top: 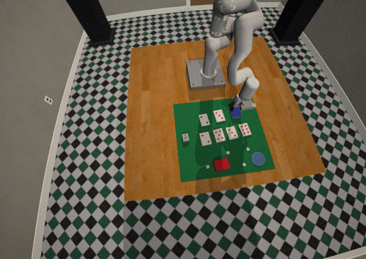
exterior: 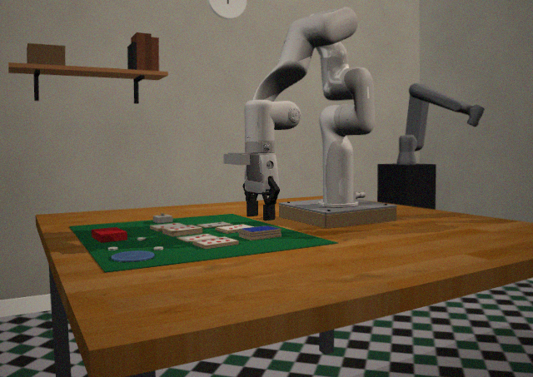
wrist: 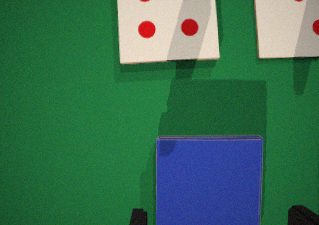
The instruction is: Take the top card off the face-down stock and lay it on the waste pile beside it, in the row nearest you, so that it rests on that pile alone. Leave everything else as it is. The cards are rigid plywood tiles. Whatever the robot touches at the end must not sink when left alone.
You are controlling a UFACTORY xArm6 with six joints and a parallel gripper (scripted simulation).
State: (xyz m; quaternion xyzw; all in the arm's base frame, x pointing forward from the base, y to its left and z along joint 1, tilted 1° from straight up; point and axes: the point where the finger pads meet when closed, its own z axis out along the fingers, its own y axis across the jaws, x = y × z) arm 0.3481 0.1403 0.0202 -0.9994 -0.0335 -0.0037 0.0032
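My gripper is now 4 cm short of the black-pip card, 23 cm to the left of it and 6 cm above it. From my hand the other things lie so: grey block 15 cm ahead, 37 cm to the right, 4 cm below; red block 35 cm ahead, 17 cm to the right, 5 cm below.
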